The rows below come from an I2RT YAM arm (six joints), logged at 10 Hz.
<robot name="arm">
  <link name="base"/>
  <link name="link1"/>
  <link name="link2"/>
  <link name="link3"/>
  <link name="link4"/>
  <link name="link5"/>
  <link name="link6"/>
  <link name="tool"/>
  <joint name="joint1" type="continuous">
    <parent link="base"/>
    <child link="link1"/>
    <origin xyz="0 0 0.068"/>
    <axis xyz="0 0 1"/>
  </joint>
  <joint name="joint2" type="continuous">
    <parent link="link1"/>
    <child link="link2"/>
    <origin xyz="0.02 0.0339 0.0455"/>
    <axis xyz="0 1 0"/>
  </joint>
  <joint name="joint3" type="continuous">
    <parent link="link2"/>
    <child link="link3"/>
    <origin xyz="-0.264 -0.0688 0"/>
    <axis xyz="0 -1 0"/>
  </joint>
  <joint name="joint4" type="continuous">
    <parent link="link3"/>
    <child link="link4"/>
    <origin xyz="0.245 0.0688 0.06"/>
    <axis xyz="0 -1 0"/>
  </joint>
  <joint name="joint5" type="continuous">
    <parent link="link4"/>
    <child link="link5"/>
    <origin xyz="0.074 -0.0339 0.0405"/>
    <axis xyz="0 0 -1"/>
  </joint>
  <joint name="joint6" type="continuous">
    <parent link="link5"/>
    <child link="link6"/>
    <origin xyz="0.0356 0 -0.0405"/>
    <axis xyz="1 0 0"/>
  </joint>
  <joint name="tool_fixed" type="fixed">
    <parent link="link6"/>
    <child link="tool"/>
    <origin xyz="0 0 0" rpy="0 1.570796 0"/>
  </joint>
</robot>
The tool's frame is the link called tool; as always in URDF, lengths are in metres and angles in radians. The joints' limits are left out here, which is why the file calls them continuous.
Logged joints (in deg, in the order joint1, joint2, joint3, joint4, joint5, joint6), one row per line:
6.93 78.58 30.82 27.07 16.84 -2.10
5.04 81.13 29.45 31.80 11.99 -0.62
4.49 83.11 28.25 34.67 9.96 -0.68
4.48 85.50 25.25 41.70 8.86 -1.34
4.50 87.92 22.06 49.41 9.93 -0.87
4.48 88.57 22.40 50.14 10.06 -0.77
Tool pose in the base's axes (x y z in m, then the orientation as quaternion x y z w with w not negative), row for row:
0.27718 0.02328 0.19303 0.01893 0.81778 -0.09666 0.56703
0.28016 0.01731 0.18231 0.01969 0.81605 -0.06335 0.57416
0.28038 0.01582 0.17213 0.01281 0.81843 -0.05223 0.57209
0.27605 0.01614 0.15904 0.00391 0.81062 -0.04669 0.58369
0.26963 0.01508 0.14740 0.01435 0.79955 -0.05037 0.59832
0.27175 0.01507 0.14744 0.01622 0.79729 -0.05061 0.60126
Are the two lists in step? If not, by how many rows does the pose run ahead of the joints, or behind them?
They are in step.
